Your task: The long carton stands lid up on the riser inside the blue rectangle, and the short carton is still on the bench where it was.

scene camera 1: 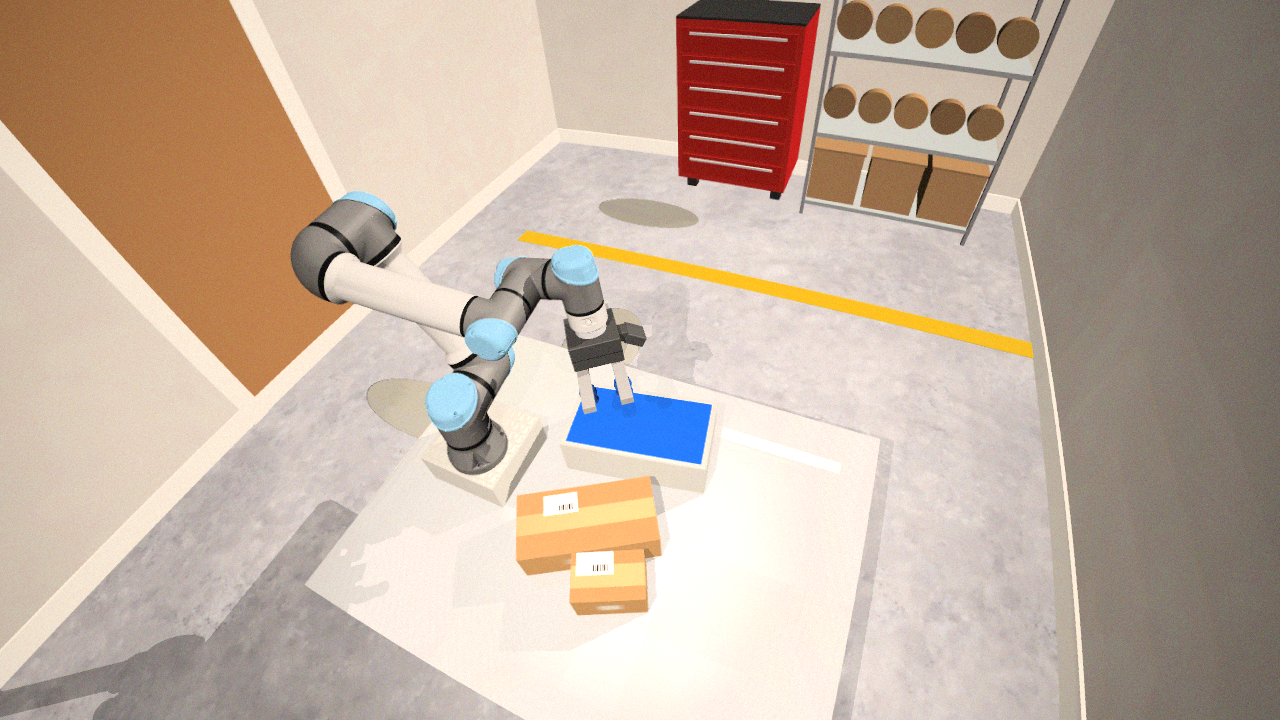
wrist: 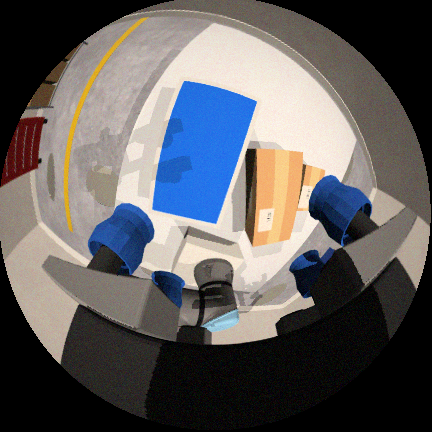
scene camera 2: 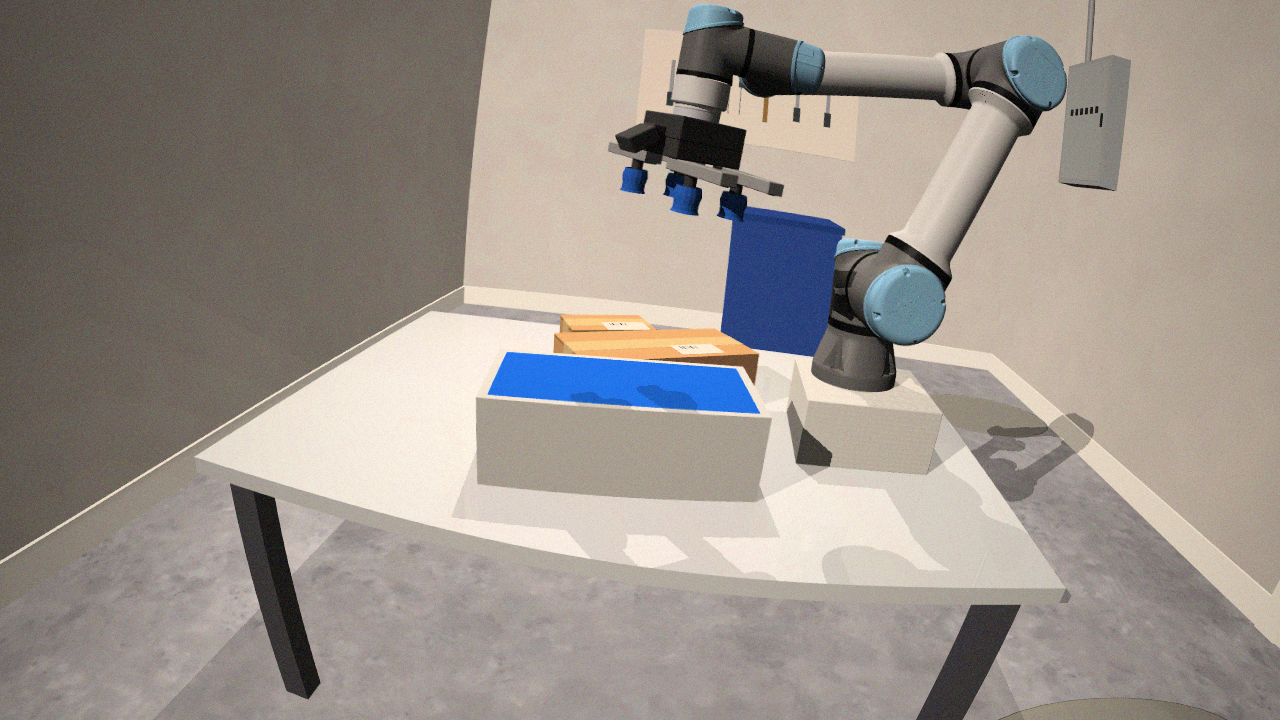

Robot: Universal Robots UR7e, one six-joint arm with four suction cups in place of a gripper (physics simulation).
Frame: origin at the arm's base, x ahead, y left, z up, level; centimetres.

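Seen in the pictures: hand, its tool point: point(scene camera 1: 602, 372) point(wrist: 236, 252) point(scene camera 2: 679, 203); arm's base, origin of its link: point(scene camera 1: 478, 448) point(wrist: 213, 270) point(scene camera 2: 853, 377).
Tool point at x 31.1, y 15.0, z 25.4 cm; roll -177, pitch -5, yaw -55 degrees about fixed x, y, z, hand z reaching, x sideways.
Observation:
Offsets run from my tool point to a thing's top centre. Level surfaces: height alone.
The long carton {dz -25.5, dx +2.4, dy -21.2 cm} point(scene camera 1: 583, 522) point(scene camera 2: 657, 343) point(wrist: 280, 200) lies on the bench {dz -35.6 cm} point(scene camera 1: 760, 582) point(scene camera 2: 340, 402) point(wrist: 300, 100), its taped and labelled face up, beside the riser. The short carton {dz -25.5, dx +12.6, dy -31.3 cm} point(scene camera 1: 626, 597) point(scene camera 2: 581, 322) point(wrist: 314, 175) is on the bench at its far side from the riser, label up; I cannot tell whether the cartons touch. The riser {dz -23.6, dx +4.7, dy +5.5 cm} point(scene camera 1: 631, 465) point(scene camera 2: 622, 447) bears the blue rectangle {dz -23.6, dx +4.7, dy +5.5 cm} point(scene camera 1: 640, 434) point(scene camera 2: 617, 376) point(wrist: 205, 150), with no carton on it. My gripper point(scene camera 1: 608, 394) point(scene camera 2: 682, 192) point(wrist: 232, 250) is open, its cups pointing down above the riser and holding nothing.
The arm's base plinth point(scene camera 1: 519, 474) point(scene camera 2: 868, 429) stands on the bench beside the riser. A blue bin point(scene camera 2: 778, 282) is behind the bench. A red drawer cabinet point(scene camera 1: 742, 102) and a shelf rack point(scene camera 1: 905, 148) stand far off by the wall.

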